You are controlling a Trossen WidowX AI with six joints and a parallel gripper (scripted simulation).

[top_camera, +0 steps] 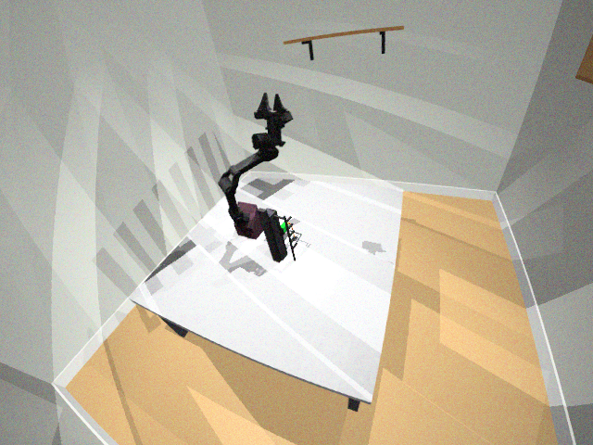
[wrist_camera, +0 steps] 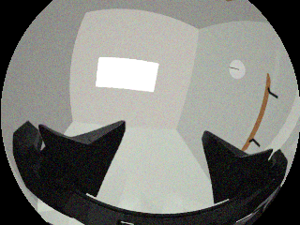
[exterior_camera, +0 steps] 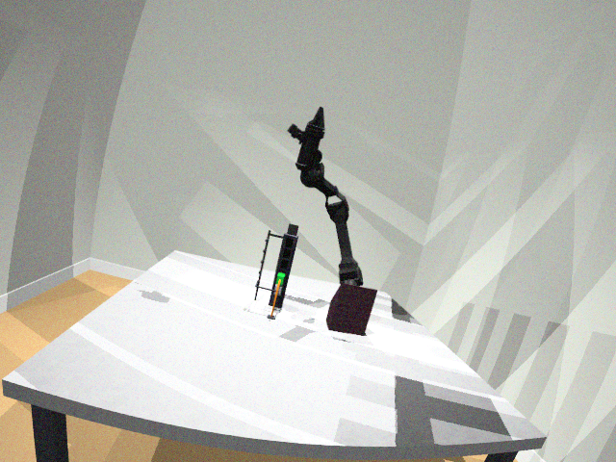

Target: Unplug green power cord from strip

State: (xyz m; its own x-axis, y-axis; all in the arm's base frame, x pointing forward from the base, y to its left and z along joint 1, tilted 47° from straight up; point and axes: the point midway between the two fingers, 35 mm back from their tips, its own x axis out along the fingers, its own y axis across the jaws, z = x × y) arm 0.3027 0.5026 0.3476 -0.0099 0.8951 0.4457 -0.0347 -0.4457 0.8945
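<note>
Now: gripper tip 62 cm above the green plug and 14 cm to the left of it.
</note>
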